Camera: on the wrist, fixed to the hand. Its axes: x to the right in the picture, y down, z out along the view.
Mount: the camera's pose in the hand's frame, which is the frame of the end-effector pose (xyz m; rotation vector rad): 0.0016 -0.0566 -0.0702 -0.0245 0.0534 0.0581
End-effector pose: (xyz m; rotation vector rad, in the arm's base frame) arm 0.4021 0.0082 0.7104 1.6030 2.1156 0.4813
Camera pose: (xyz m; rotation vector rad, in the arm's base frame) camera 0.3181 -0.0062 0.7398 1.6591 2.0982 0.5729
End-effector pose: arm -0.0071 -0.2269 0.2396 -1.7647 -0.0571 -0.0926
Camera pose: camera -0.0128 -0.2847 0.3086 -1.7860 0.0341 -0.0985
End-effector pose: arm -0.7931 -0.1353 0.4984 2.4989 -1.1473 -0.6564
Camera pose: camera -0.7197 -0.0946 0.5314 2.4378 -1.1806 -0.5812
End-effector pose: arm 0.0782 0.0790 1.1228 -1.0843 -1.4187 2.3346
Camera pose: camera 0.1137 0.1572 1.1503 -1.2008 -1.4188 2.3148
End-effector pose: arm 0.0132 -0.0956 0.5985 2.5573 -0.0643 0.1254
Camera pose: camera 0.0136 -0.0098 0.6262 2.5269 -0.1190 0.2138
